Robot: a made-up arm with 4 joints. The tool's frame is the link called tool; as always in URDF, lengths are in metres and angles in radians.
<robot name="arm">
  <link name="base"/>
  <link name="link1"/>
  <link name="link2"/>
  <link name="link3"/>
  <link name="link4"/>
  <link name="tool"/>
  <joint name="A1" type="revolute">
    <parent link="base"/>
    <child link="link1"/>
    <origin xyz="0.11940 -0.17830 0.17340" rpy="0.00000 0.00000 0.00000"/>
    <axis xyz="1 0 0"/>
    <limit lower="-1.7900" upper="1.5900" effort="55" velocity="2.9"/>
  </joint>
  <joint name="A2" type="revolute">
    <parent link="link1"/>
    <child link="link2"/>
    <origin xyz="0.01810 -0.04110 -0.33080" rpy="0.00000 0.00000 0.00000"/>
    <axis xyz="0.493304 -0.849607 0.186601"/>
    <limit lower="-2.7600" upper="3.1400" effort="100" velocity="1.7"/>
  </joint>
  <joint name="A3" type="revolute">
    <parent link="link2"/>
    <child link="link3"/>
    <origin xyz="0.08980 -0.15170 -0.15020" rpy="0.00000 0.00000 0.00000"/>
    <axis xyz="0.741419 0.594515 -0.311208"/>
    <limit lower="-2.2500" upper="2.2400" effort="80" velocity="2.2"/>
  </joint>
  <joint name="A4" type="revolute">
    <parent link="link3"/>
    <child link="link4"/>
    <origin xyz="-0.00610 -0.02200 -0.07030" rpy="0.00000 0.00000 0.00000"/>
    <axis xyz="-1 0 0"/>
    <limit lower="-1.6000" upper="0.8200" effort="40" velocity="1.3"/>
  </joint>
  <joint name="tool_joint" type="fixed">
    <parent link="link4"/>
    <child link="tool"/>
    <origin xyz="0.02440 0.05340 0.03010" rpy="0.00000 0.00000 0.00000"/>
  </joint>
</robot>
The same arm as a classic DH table. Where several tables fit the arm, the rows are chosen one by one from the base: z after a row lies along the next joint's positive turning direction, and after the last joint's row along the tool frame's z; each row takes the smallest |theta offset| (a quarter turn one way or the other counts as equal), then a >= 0, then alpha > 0; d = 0 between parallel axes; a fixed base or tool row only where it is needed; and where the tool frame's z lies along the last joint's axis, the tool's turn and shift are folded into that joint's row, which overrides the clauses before.
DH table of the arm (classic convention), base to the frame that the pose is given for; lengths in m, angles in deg. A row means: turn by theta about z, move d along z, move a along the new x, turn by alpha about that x. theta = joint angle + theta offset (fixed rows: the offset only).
base (fixed): a 0.1783, alpha -90, d 0.1734, theta_offset -90
A1: a 0.3319, alpha 60.44, d 0.155, theta_offset 77.61
A2: a 0.1726, alpha -101.39, d 0.1204, theta_offset -10.37
A3: a 0.0725, alpha -137.85, d 0.0734, theta_offset -13.49
A4: a -0.0534, alpha -90, d -0.0038, theta_offset 62.37
tool (fixed): a 0, alpha 0, d 0.0301, theta_offset 90
Joint limits (deg, base to tool): -102.56..91.1 -158.14..179.91 -128.92..128.34 -91.67..46.98

